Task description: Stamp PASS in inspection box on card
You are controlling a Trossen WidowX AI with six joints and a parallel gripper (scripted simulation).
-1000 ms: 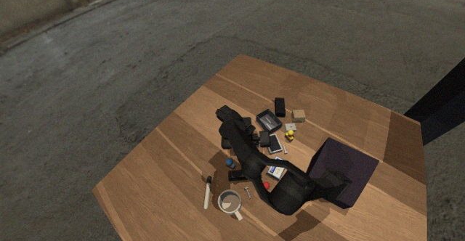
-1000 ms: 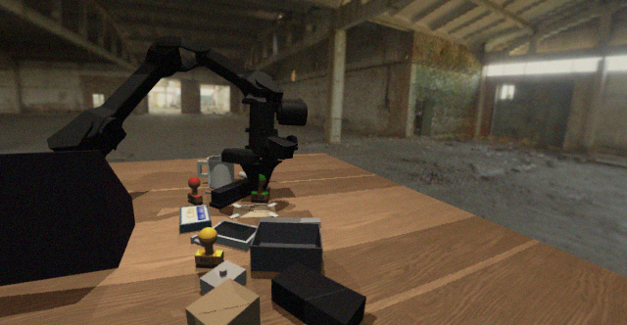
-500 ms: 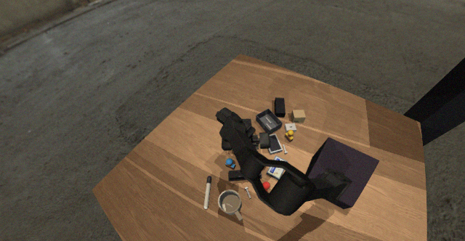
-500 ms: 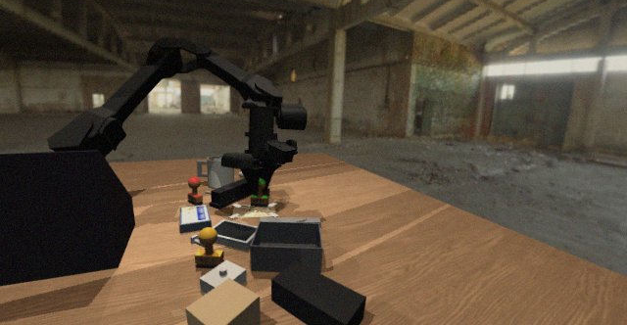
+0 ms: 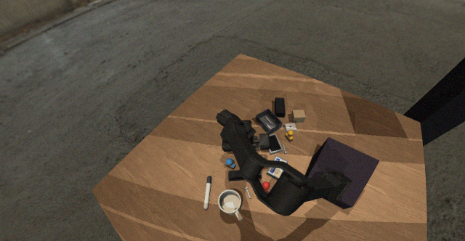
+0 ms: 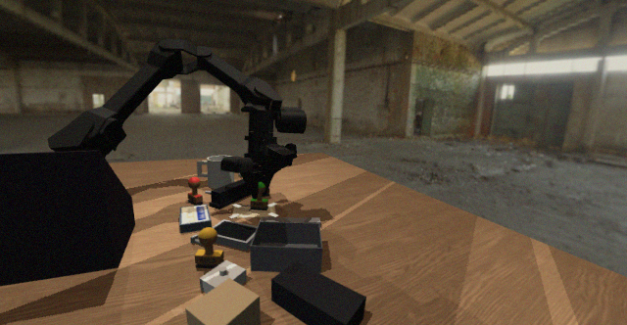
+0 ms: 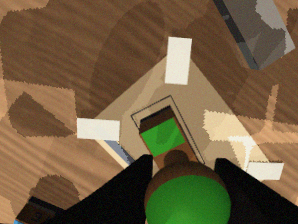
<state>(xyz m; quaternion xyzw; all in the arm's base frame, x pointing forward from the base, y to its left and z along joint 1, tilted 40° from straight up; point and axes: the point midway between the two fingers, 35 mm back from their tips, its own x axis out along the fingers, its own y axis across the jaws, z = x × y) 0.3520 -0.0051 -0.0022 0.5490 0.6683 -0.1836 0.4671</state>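
The green-knobbed stamp is 10 mm below my gripper tip. From my gripper tip the other things lie so: flat grey bar: 30 mm ahead, 100 mm to the right, 30 mm below; cream card: 10 mm behind, 40 mm below; blue stamp: 40 mm ahead, 90 mm to the left, 10 mm below.
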